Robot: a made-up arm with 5 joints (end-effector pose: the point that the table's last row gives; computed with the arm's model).
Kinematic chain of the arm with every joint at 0, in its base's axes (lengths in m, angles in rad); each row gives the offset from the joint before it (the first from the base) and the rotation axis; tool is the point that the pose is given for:
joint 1: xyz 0 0 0.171 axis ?
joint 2: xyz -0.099 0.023 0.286 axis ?
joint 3: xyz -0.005 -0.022 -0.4 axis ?
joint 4: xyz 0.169 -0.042 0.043 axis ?
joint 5: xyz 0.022 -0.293 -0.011 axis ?
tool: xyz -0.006 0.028 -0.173
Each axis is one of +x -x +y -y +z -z.
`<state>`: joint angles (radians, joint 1 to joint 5).
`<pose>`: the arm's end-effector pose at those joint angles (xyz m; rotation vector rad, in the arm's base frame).
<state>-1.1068 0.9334 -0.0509 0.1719 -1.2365</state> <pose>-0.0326 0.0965 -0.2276 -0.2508 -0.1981 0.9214</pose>
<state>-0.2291 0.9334 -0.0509 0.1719 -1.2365</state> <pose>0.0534 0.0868 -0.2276 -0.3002 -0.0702 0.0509</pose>
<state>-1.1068 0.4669 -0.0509 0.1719 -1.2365</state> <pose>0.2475 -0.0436 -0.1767 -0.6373 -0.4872 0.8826</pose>
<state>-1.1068 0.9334 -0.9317 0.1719 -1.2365</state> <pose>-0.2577 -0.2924 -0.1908 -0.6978 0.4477 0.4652</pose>
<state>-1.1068 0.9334 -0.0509 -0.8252 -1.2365</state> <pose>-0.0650 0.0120 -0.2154 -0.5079 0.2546 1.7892</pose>
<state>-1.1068 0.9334 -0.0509 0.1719 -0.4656</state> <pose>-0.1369 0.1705 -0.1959 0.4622 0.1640 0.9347</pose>
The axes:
joint 1: -z
joint 2: +x
joint 3: +z
joint 4: -y
joint 5: +x

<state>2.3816 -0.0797 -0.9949 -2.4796 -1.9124</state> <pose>0.0097 0.6248 0.1102 1.2943 0.5036 -0.6323</pose>
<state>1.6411 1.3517 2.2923 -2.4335 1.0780</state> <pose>0.3716 0.0251 0.5586 0.2883 0.7412 -0.7866</pose>
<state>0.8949 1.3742 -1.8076 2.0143 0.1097</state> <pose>-0.1082 0.5033 0.1404 -0.8189 -0.1078 -2.2951</pose>
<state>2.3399 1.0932 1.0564 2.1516 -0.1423</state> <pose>-0.0364 -0.4383 0.4257 1.3438 2.3732 0.6978</pose>
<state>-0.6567 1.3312 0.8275 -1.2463 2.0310</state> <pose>-0.0539 0.4202 0.4138 1.5518 2.4420 0.4889</pose>
